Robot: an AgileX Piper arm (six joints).
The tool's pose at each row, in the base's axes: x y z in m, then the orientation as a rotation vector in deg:
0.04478 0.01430 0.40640 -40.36 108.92 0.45
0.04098 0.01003 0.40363 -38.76 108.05 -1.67
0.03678 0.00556 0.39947 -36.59 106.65 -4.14
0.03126 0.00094 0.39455 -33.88 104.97 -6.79
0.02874 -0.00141 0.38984 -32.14 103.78 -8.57
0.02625 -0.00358 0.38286 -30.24 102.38 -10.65
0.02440 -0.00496 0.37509 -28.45 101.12 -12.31
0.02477 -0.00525 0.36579 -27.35 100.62 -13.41
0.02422 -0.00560 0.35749 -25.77 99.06 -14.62
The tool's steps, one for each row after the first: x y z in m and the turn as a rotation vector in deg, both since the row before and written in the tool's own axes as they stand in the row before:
0.00534 -0.00088 -0.00332 2.39 -0.57 -0.09
0.00668 -0.00055 -0.00316 3.02 -1.03 0.01
0.00766 -0.00007 -0.00416 3.50 -1.27 0.23
0.00569 0.00053 -0.00117 2.33 -0.87 0.09
0.00756 0.00148 -0.00050 2.66 -0.97 0.01
0.00777 0.00230 0.00025 2.31 -0.90 0.16
0.00825 0.00339 0.00269 1.42 -0.26 0.09
0.00757 0.00315 0.00143 1.99 -1.25 0.23

